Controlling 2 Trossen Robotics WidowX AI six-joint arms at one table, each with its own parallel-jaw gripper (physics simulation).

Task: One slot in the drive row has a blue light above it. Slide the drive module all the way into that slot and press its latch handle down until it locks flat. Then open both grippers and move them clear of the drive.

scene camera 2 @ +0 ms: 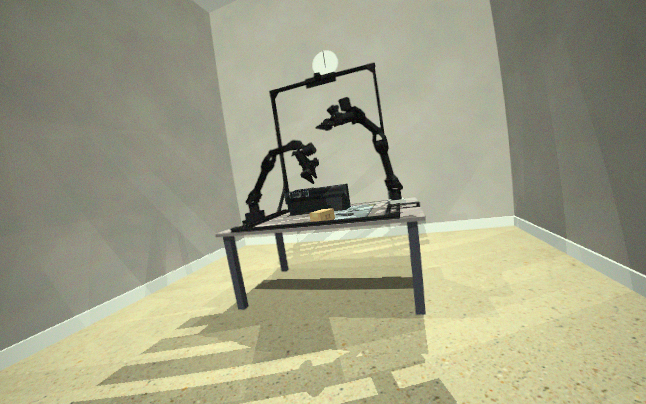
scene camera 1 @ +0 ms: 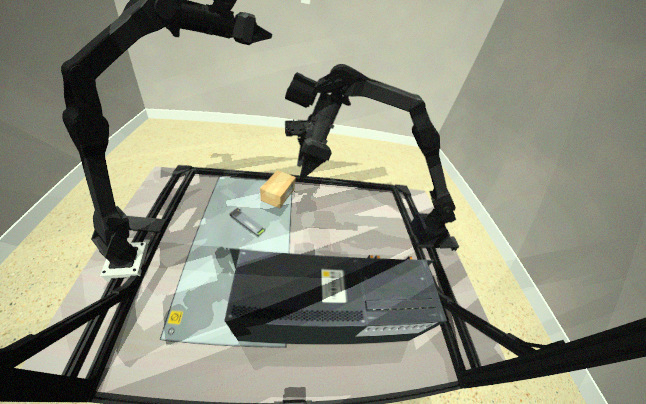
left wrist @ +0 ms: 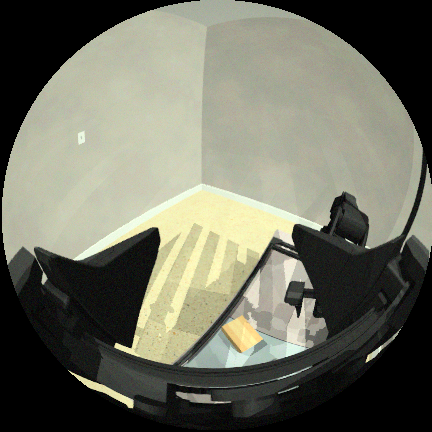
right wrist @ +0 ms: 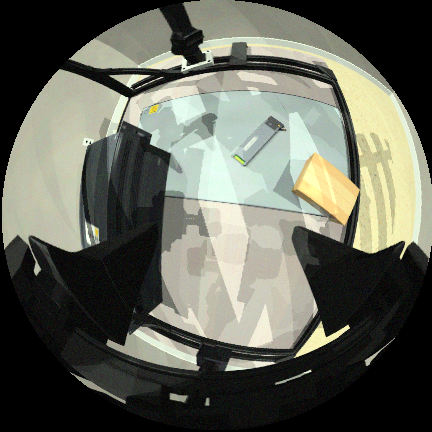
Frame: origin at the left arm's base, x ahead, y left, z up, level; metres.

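Seen in the pictures: left gripper, between the fingertips: (scene camera 2: 318, 126) (scene camera 1: 262, 34) (left wrist: 228, 232); right gripper, between the fingertips: (scene camera 2: 315, 181) (scene camera 1: 300, 171) (left wrist: 313, 317) (right wrist: 227, 231); left arm's base, origin of its link: (scene camera 2: 396, 199) (scene camera 1: 123, 257) (right wrist: 195, 58); right arm's base, origin of its link: (scene camera 2: 254, 211) (scene camera 1: 433, 223) (right wrist: 210, 364).
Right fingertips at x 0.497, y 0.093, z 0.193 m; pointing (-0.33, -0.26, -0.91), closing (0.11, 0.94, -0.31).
Note:
Pixels of each thing's top centre, then the offset from my right fingertips to it. Level surfaces: height alone.
- drive module, centre of its top: (right wrist: 260, 139) (scene camera 1: 248, 219) 0.036 m left, 0.148 m back, 0.221 m down
- pale blue mat, height of its surface: 0.230 m down
- dark server chassis, centre of its top: (scene camera 1: 344, 288) (right wrist: 91, 244) (scene camera 2: 316, 188) 0.304 m right, 0.040 m ahead, 0.056 m down
- wooden block, centre of its top: (right wrist: 332, 188) (left wrist: 242, 333) (scene camera 1: 278, 182) (scene camera 2: 321, 210) 0.157 m left, 0.034 m back, 0.170 m down
The drive module (scene camera 1: 247, 222) (right wrist: 257, 141), a flat grey bar with a yellow-green end, lies on the pale blue mat (scene camera 1: 200, 280) (right wrist: 195, 185). The dark server chassis (scene camera 1: 285, 285) (scene camera 2: 320, 199) (right wrist: 135, 185) stands on the table; its drive row, the slots and the blue light cannot be made out. My left gripper (scene camera 1: 270, 35) (scene camera 2: 318, 127) (left wrist: 228, 232) is open and empty, high above the table at the upper left in scene camera 1. My right gripper (scene camera 1: 303, 175) (scene camera 2: 311, 181) (right wrist: 227, 231) is open and empty, above the table beyond the wooden block in scene camera 1.
A wooden block (scene camera 1: 277, 189) (scene camera 2: 322, 215) (left wrist: 242, 334) (right wrist: 326, 187) sits at the mat's edge, near the drive module. A black frame (scene camera 1: 320, 181) borders the table. Black beams (scene camera 1: 65, 327) slant up from its sides. Both arms' bases stand at the table's sides.

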